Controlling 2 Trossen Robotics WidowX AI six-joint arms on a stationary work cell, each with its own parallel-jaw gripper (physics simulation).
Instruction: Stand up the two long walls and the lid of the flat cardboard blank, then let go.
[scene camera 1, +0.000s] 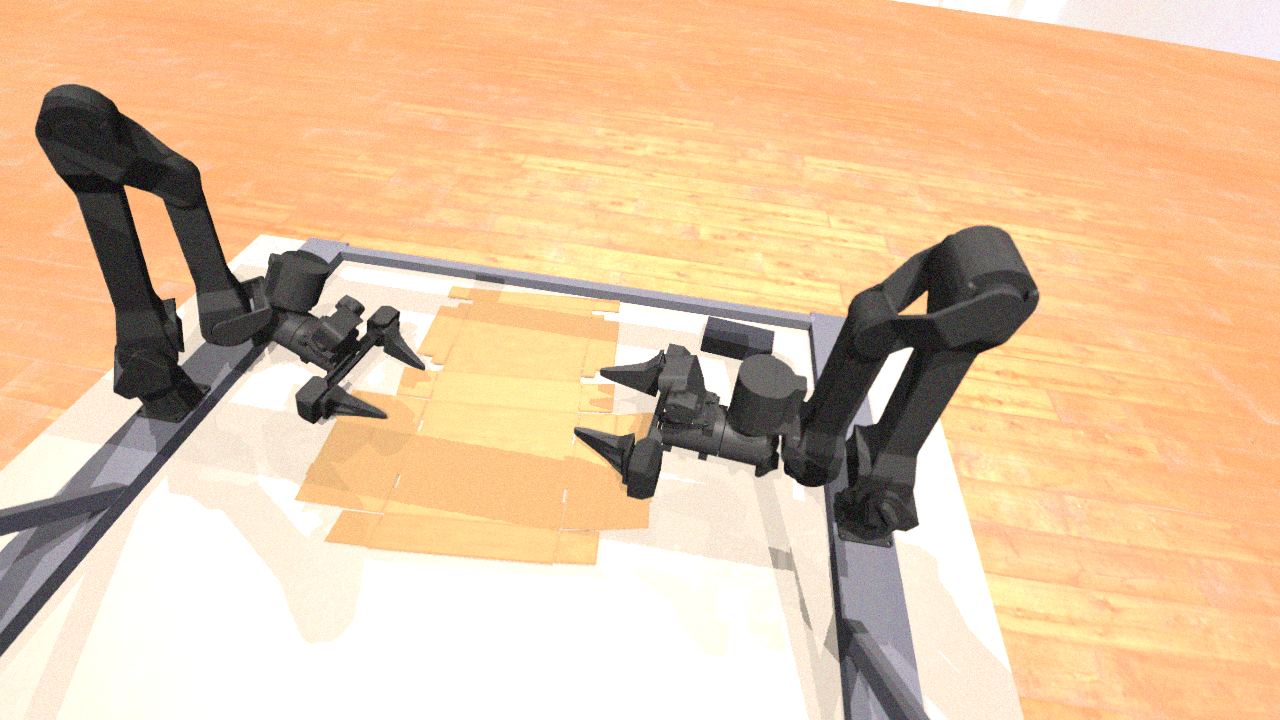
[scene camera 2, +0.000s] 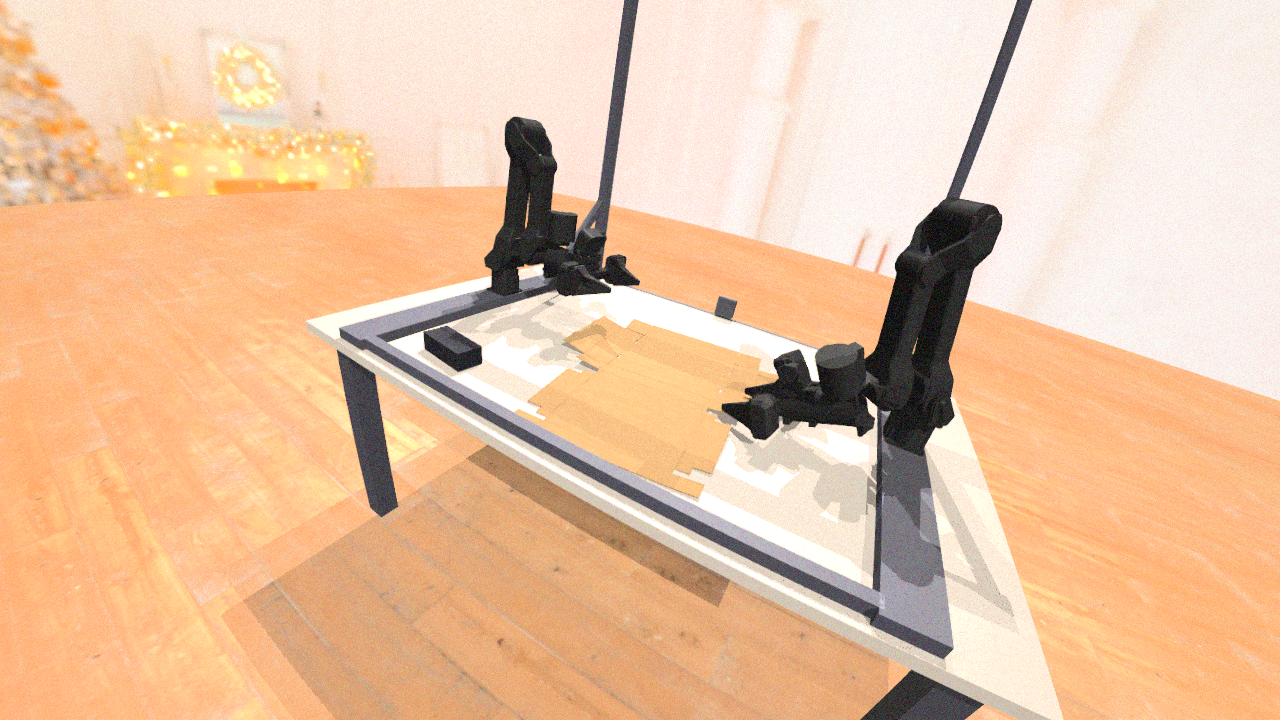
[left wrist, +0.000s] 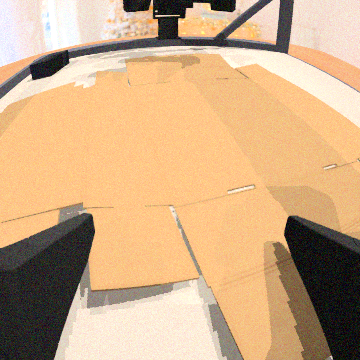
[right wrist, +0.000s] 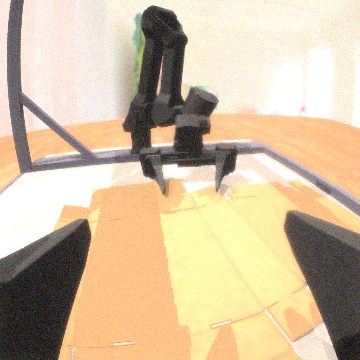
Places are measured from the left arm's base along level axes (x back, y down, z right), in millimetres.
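Where they show: left gripper, between the fingertips: (scene camera 1: 406, 391) (scene camera 2: 733, 398) (left wrist: 193, 226) (right wrist: 189, 191); right gripper, between the fingertips: (scene camera 1: 587, 399) (scene camera 2: 625, 286) (right wrist: 189, 225); left arm's base, origin of its link: (scene camera 1: 175, 401) (scene camera 2: 903, 440); right arm's base, origin of its link: (scene camera 1: 862, 519) (scene camera 2: 504, 290) (left wrist: 167, 37).
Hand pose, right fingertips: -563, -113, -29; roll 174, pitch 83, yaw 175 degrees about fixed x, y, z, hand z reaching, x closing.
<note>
Things, the pixels of their top centre, and the offset from my right fingertips, as dx, dy, dz. "pt": a spot on its surface instead.
- cardboard blank, a spot on its surface: (left wrist: 125, 140) pt +175, +126, -82
- black block, centre of its top: (scene camera 1: 739, 333) (scene camera 2: 451, 338) (left wrist: 49, 56) -189, +97, -260
- small dark piece, a spot on its surface: (scene camera 2: 725, 308) pt +108, +102, +386
The cardboard blank (scene camera 1: 501, 402) (scene camera 2: 644, 385) (left wrist: 125, 140) (right wrist: 200, 270) lies flat on the table, with its long walls and lid down; which panel is the lid I cannot tell. My left gripper (scene camera 1: 404, 392) (scene camera 2: 735, 400) (left wrist: 193, 226) (right wrist: 189, 191) is open and empty at the blank's left side in scene camera 1, its fingers near the side flaps. My right gripper (scene camera 1: 588, 401) (scene camera 2: 623, 286) (right wrist: 189, 225) is open and empty, with its fingertips over the blank's right side in scene camera 1. The exact height of the fingertips is hard to tell.
A black block (scene camera 1: 737, 337) (scene camera 2: 452, 349) (left wrist: 49, 65) lies on the table beside the blank, near the frame corner. A grey frame rail (scene camera 1: 572, 291) (scene camera 2: 626, 474) runs along the table edge. A small dark piece (scene camera 2: 725, 308) stands at the opposite edge in scene camera 2.
</note>
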